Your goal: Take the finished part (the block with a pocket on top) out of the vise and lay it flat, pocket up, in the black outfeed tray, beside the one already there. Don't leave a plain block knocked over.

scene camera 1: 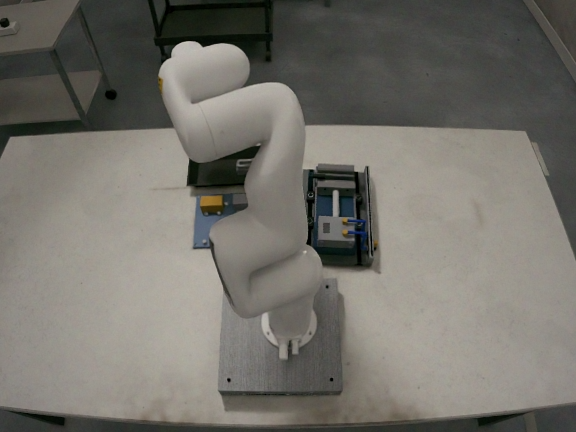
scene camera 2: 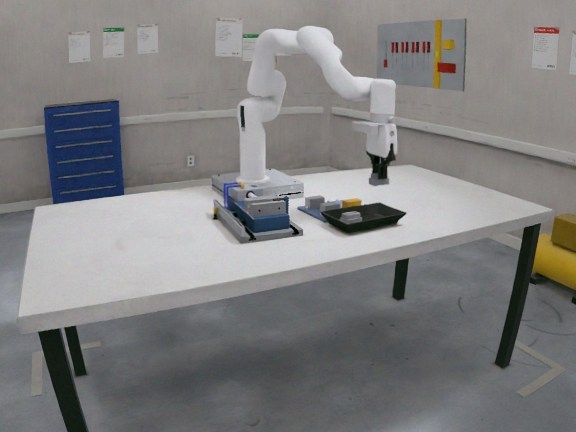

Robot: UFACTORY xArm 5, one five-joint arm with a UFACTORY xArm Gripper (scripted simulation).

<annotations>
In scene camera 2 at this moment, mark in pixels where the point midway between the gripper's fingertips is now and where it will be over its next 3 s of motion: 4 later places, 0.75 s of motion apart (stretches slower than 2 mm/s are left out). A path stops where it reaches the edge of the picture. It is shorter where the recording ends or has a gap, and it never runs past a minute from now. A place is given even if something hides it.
My gripper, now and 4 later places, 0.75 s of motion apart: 379, 177; 379, 181; 378, 192; 377, 202; 377, 207
</annotations>
